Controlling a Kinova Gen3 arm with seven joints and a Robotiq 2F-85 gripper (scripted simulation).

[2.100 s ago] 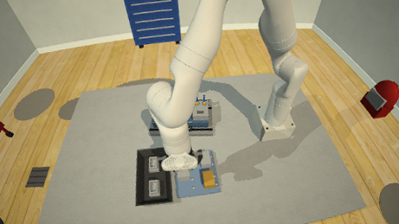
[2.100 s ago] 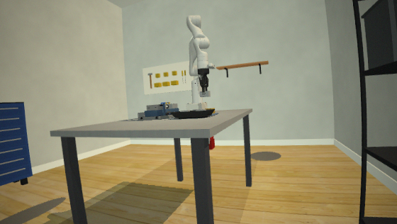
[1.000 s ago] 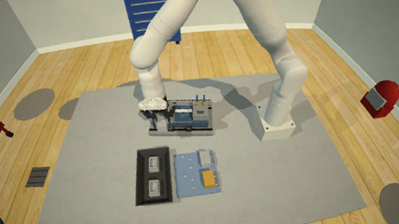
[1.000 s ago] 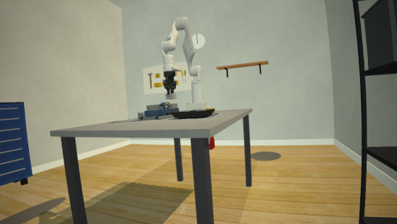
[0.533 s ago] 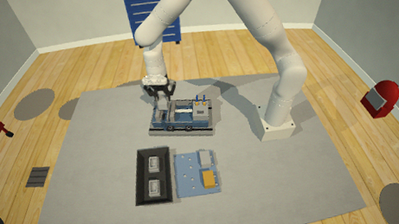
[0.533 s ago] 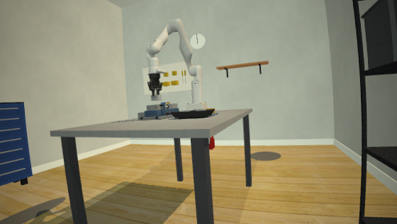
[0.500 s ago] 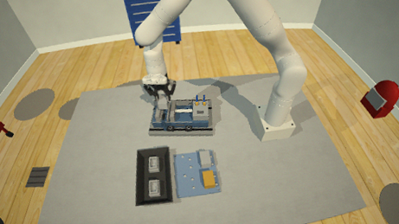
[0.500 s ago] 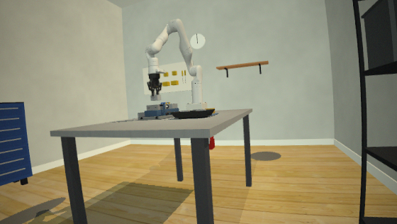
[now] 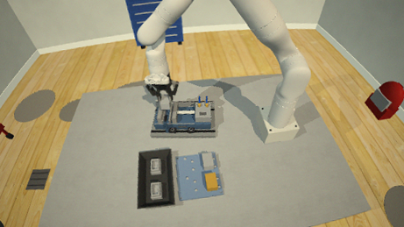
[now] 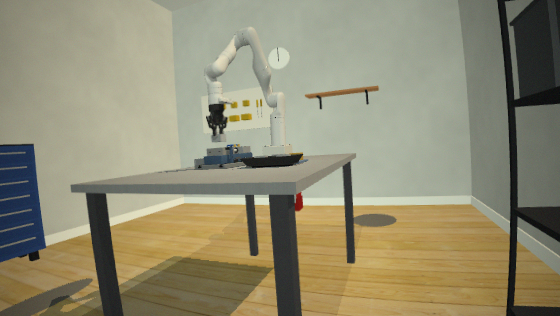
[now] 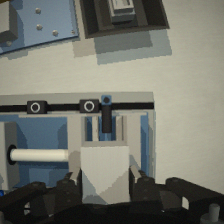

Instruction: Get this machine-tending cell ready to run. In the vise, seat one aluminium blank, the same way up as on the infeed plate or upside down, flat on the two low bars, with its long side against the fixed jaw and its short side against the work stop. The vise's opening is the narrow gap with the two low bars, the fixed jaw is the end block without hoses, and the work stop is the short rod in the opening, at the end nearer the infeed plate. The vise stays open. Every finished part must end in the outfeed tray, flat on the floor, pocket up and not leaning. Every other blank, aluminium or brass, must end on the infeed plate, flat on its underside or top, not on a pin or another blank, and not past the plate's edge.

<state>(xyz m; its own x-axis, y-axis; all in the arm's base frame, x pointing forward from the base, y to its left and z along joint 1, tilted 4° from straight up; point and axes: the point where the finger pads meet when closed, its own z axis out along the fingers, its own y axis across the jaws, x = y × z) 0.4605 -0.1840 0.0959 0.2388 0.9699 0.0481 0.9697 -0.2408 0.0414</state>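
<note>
Now: the vise 130 mm below my hand, 60 mm behind it and 20 mm to the left of it. Also, from my hand: hose block: 160 mm behind, 90 mm below, 40 mm to the left; then brass blank: 360 mm to the left, 140 mm below, 110 mm behind.
</note>
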